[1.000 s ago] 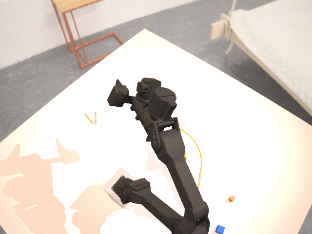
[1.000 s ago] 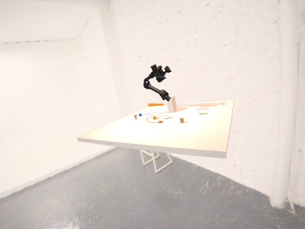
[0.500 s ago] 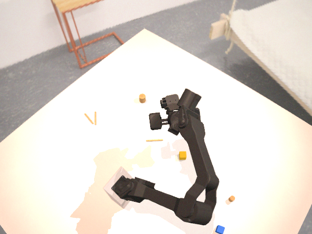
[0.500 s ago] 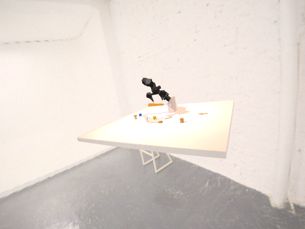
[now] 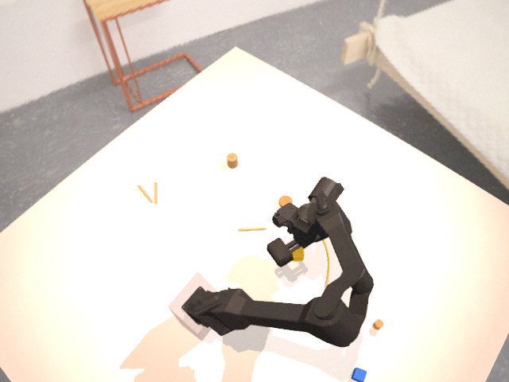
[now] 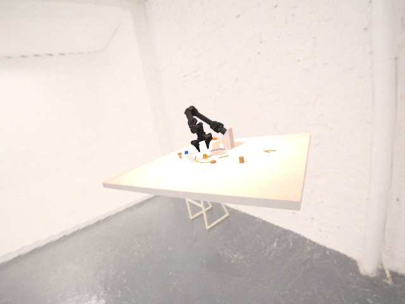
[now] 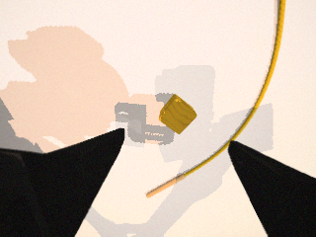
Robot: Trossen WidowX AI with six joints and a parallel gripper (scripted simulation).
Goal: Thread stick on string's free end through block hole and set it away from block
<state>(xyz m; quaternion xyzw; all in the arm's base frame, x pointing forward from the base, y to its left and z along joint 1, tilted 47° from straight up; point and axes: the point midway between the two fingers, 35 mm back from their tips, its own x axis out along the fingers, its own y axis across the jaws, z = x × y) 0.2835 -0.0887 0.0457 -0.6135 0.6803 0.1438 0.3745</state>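
My gripper tip is now 50 mm above the yellow block and 10 mm to the right of it. The rest, counted from my gripper tip: blue cube (290 mm to the right, 170 mm behind, 50 mm below); then round wooden button (130 mm to the left, 120 mm ahead, 50 mm below); then wooden cylinder (340 mm to the left, 140 mm ahead, 40 mm below).
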